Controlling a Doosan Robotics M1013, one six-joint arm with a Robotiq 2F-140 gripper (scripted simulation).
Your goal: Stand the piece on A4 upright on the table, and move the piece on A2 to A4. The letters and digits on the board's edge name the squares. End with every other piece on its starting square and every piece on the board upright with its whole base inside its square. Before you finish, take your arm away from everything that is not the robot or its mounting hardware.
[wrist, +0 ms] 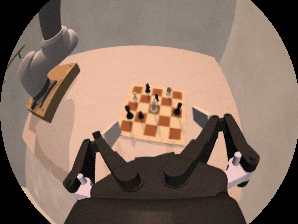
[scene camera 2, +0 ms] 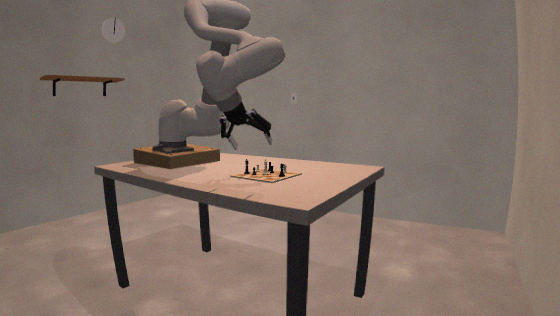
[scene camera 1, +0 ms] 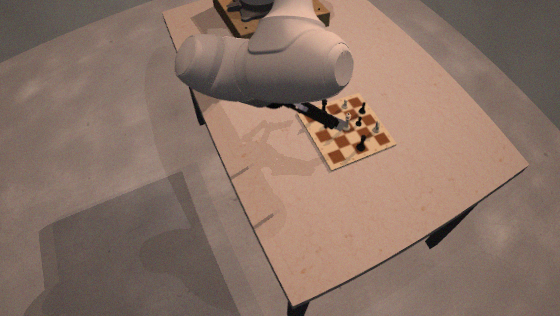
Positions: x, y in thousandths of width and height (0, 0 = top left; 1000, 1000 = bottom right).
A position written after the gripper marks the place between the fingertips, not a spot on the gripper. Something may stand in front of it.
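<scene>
The gripper (scene camera 2: 453, 460), (wrist: 522, 538) is visible. A chessboard (scene camera 1: 604, 470), (wrist: 552, 565) is visible as well.
</scene>
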